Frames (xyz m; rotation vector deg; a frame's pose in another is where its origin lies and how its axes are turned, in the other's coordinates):
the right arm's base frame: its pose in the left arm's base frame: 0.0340 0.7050 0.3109 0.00 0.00 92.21
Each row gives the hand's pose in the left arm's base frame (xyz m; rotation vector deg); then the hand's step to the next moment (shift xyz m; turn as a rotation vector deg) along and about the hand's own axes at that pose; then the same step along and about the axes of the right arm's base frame.
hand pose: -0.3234 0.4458 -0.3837 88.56 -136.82 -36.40
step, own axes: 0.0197 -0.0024 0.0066 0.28 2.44 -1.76
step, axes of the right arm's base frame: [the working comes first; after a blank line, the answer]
step, axes of the left arm's base frame: -0.0090 -0.0172 -0.0078 -1.36 0.19 2.69

-0.0168 0.0097 -0.0078 0.24 1.36 2.69
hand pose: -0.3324 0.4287 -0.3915 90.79 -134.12 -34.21
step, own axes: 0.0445 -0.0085 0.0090 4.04 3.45 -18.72
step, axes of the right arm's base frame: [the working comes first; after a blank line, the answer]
step, axes of the left arm's base frame: -0.0136 -0.0422 -0.0128 3.61 -6.23 18.08

-0.0417 0.0152 -0.0128 -6.36 -3.36 18.08
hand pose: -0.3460 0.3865 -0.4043 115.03 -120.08 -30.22
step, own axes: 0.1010 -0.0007 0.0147 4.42 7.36 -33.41
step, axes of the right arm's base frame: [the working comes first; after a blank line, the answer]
step, axes of the left arm's base frame: -0.0113 -0.0984 -0.0244 5.50 -8.32 33.02

-0.0979 0.0151 -0.0244 -8.53 -5.17 33.02
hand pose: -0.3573 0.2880 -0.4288 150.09 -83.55 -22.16
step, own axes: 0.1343 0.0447 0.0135 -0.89 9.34 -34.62
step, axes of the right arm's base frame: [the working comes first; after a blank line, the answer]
step, axes of the left arm's base frame: 0.0273 -0.1373 -0.0249 1.54 -4.89 35.50

-0.1383 -0.0220 -0.0249 -4.95 -1.35 35.50
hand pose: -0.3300 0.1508 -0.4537 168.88 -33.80 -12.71
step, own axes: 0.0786 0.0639 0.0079 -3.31 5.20 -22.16
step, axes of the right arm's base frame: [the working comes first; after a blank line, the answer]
step, axes of the left arm's base frame: 0.0467 -0.0900 -0.0073 -1.23 -1.35 22.93

-0.0917 -0.0432 -0.0073 -1.30 1.28 22.93
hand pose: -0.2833 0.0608 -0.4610 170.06 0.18 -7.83
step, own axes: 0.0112 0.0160 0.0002 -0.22 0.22 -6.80
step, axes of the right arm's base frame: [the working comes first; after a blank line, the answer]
step, axes of the left arm's base frame: 0.0113 -0.0159 0.0015 0.40 0.94 6.73

-0.0163 -0.0107 0.0015 0.92 -0.44 6.73
